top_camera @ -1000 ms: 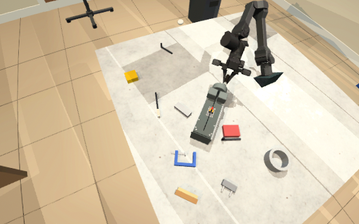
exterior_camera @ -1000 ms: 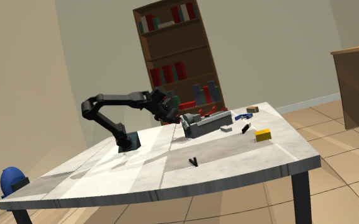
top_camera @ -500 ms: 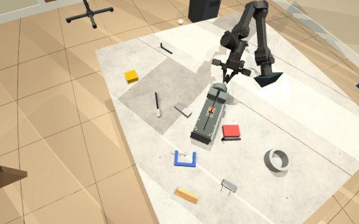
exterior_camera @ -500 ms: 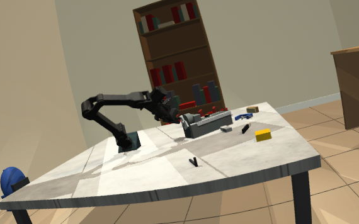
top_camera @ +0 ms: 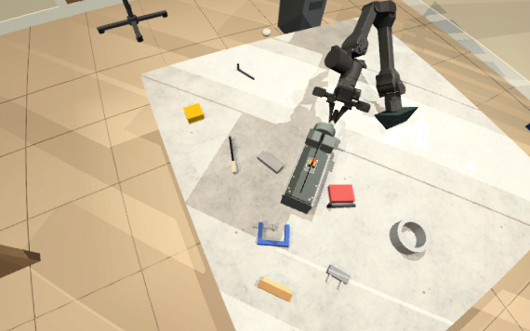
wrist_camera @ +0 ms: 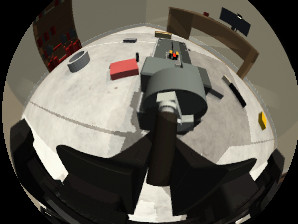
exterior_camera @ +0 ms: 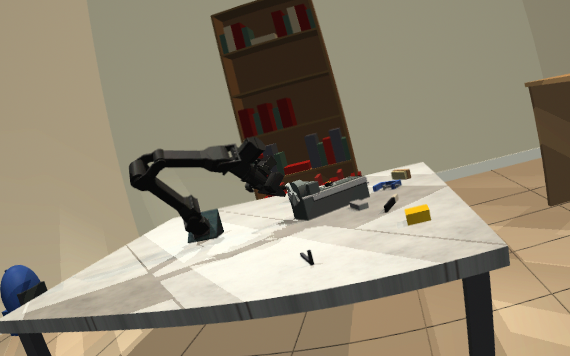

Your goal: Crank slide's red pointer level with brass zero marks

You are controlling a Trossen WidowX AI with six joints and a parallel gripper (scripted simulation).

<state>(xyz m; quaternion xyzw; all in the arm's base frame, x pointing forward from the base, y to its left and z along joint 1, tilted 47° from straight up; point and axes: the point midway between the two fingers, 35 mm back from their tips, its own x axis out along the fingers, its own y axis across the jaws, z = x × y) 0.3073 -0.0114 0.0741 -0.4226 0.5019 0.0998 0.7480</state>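
The crank handle lies 30 mm above my gripper tip, 10 mm to the right of it and 10 mm behind it. From my gripper tip the other things lie so: grey block 230 mm ahead, 80 mm below, 20 mm to the right; then red pointer 140 mm ahead, 80 mm to the left, 10 mm below; then red block 200 mm to the left, 90 mm ahead, 80 mm below.
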